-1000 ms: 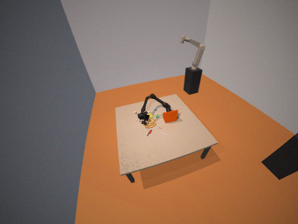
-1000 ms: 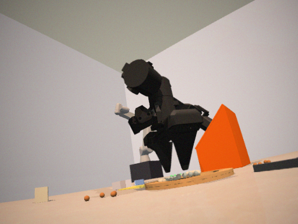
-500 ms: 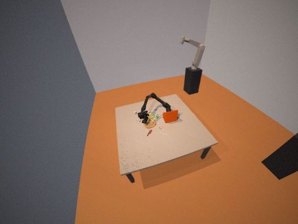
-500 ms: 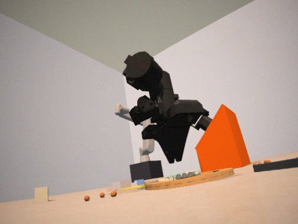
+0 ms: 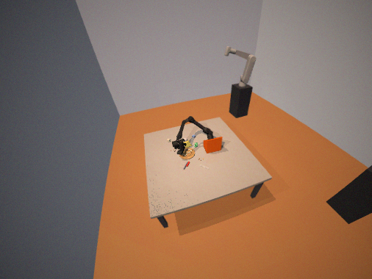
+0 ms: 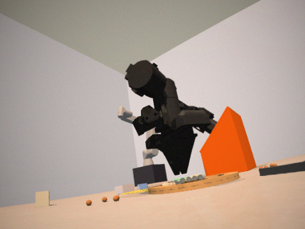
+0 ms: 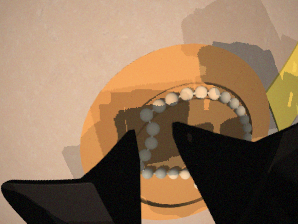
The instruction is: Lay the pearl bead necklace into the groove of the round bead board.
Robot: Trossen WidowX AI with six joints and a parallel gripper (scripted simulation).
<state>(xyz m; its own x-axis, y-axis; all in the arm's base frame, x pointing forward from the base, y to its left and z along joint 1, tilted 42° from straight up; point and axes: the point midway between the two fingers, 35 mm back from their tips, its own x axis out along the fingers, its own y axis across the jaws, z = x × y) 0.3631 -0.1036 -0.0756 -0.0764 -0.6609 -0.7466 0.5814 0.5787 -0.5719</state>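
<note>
My gripper tip is now 6 cm past the round wooden bead board and 2 cm above it. From my gripper tip the other things lie so: tan cube (33 cm to the right, 11 cm ahead, 1 cm below); then yellow flat piece (17 cm to the right, 11 cm behind, 3 cm below); then red-handled tool (18 cm to the left, 2 cm below).
</note>
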